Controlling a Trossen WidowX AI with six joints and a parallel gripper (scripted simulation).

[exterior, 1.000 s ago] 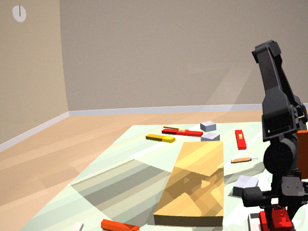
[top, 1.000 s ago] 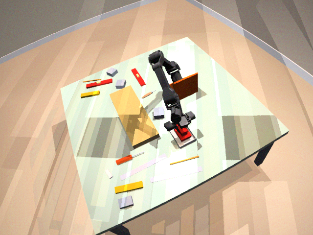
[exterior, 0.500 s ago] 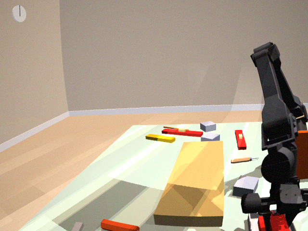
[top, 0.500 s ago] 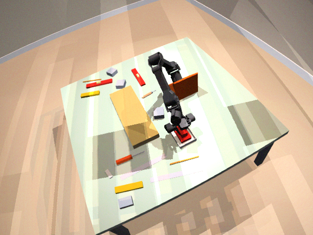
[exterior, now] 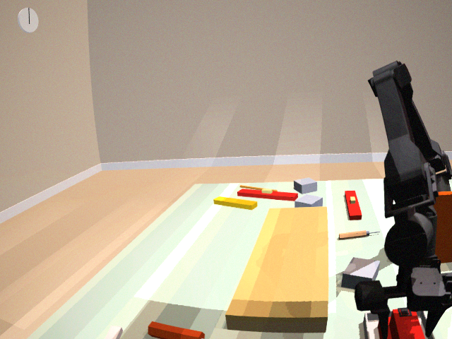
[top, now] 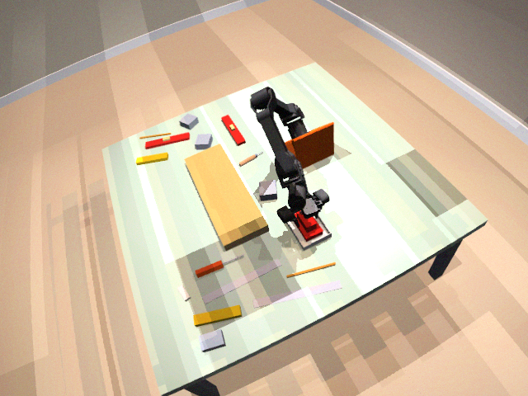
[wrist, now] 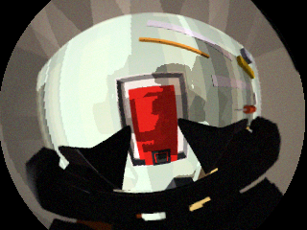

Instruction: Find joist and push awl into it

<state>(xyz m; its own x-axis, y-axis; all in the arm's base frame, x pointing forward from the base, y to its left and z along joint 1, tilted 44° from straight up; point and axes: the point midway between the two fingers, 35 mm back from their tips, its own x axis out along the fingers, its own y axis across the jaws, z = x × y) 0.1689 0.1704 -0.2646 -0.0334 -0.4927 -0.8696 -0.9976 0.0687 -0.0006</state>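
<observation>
The red stud finder lies 20 mm to the right of my gripper tip and 20 mm above it. Round my gripper tip: white tray: 20 mm below; awl: 450 mm to the right, 30 mm below.
</observation>
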